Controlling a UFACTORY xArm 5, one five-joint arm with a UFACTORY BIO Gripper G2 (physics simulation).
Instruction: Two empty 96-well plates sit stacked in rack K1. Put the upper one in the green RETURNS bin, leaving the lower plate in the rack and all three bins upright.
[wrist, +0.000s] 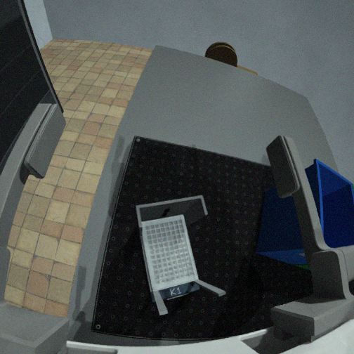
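Note:
Rack K1 stands on the dark mat, below the centre of the view, with its label towards the bottom of the view. A pale 96-well plate lies flat in the rack, seen from above. The lower plate is hidden beneath it or cannot be told apart. My gripper is open and empty, high above the mat, and the rack shows between and below its fingers. A small green strip shows below the blue bin at the right, perhaps part of the RETURNS bin; the rest of that bin is hidden or out of view.
A blue bin stands upright at the right, partly behind the right finger. The perforated dark mat lies on the grey table. A dark panel is at the upper left, tiled floor at the left, and a round brown object beyond the table.

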